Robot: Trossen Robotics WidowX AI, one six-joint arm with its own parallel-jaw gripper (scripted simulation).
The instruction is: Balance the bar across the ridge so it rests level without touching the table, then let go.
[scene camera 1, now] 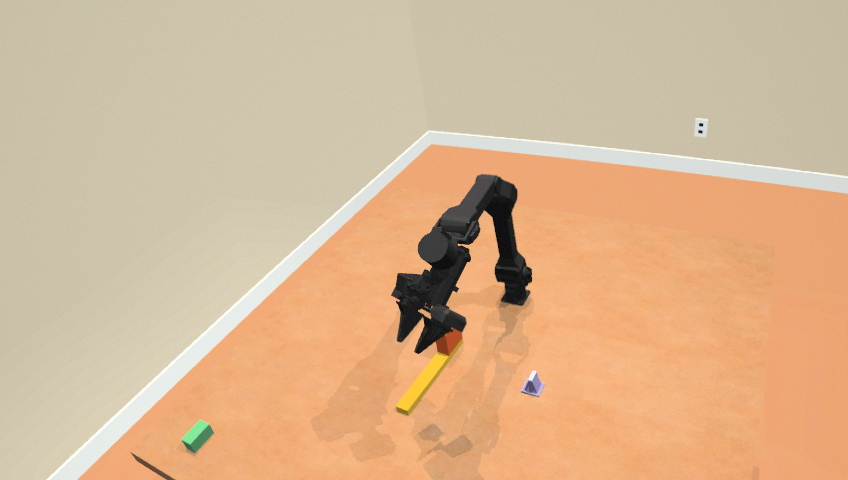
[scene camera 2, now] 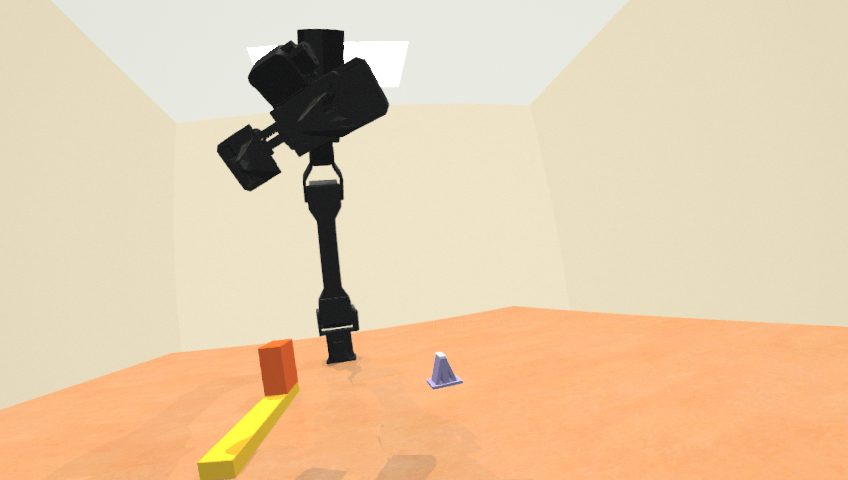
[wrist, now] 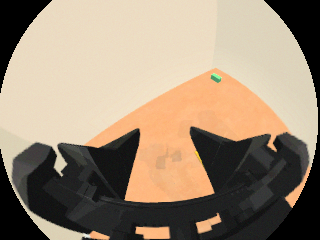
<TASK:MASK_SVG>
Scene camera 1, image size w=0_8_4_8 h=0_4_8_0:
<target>my gripper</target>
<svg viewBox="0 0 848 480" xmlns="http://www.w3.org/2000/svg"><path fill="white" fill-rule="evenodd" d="M433 268L430 271L425 269L422 275L398 273L396 287L391 296L400 300L399 302L396 301L400 310L400 322L397 333L398 342L402 342L422 318L424 320L424 328L414 350L417 354L420 354L445 334L453 332L451 328L463 332L467 325L464 316L450 310L450 307L446 306L452 292L457 293L459 290L456 287L458 281ZM418 310L423 309L424 311L430 313L431 319L425 317L422 313L418 312Z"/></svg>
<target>yellow bar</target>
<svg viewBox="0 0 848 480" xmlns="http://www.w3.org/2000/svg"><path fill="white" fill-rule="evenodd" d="M461 331L451 328L453 332L447 333L436 340L438 352L401 400L395 405L396 411L406 415L411 413L464 342Z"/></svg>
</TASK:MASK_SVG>
